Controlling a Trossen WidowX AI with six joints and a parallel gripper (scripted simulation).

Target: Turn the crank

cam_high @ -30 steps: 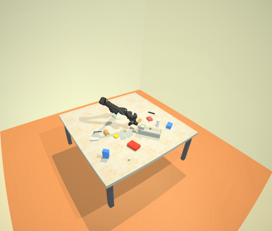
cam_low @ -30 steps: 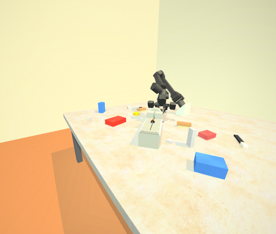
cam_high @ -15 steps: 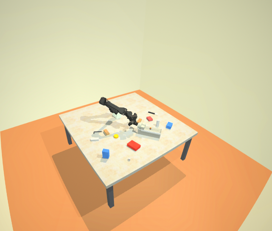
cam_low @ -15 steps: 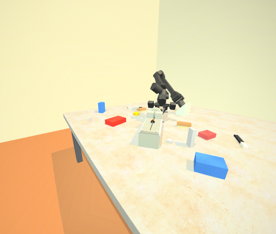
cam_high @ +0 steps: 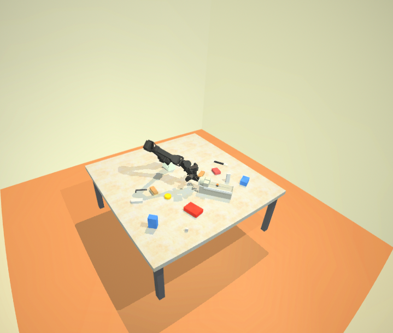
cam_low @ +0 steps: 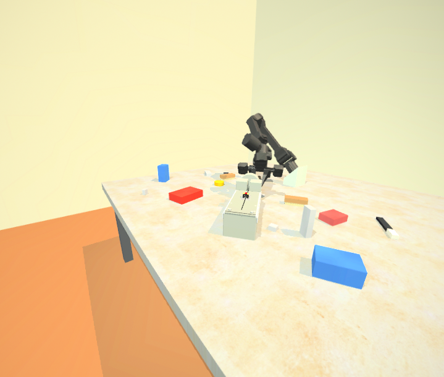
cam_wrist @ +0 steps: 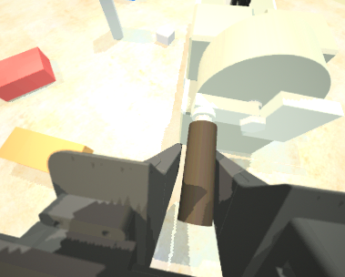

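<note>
The crank is 30 mm above my gripper tip, 10 mm to the right of it and 10 mm ahead of it. The rest, counted from my gripper tip: brown crank handle (30 mm above, 10 mm to the right, 10 mm behind); then red pointer (150 mm ahead, 80 mm to the left, 20 mm above); then small red block (270 mm to the left, 80 mm behind, 50 mm below).
</note>
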